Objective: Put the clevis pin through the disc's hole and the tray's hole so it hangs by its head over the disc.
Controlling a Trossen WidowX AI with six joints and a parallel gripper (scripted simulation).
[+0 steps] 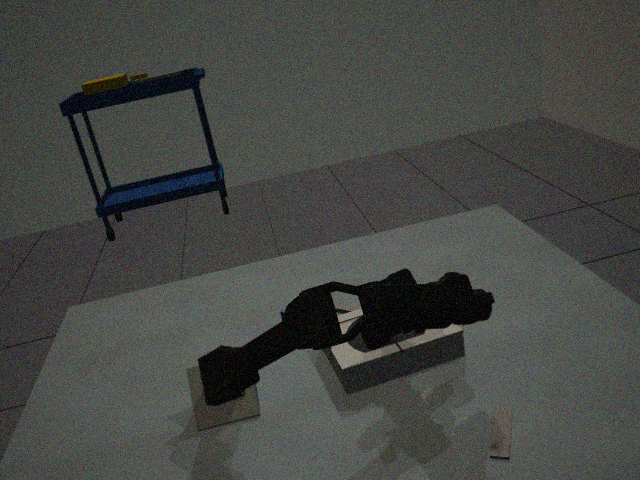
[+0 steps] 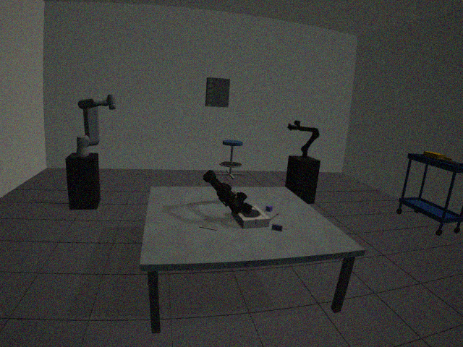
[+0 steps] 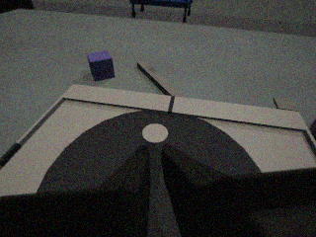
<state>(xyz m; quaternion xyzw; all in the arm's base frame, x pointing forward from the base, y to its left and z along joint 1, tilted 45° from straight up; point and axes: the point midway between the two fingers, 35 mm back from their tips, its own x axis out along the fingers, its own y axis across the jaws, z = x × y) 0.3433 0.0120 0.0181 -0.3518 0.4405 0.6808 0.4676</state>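
My gripper tip is 30 mm above the dark aluminium disc. The rest, counted from my gripper tip: purple cube 150 mm behind, 220 mm to the left, 70 mm below; rimmed steel tray 10 mm ahead, 40 mm below; steel clevis pin 10 mm below.
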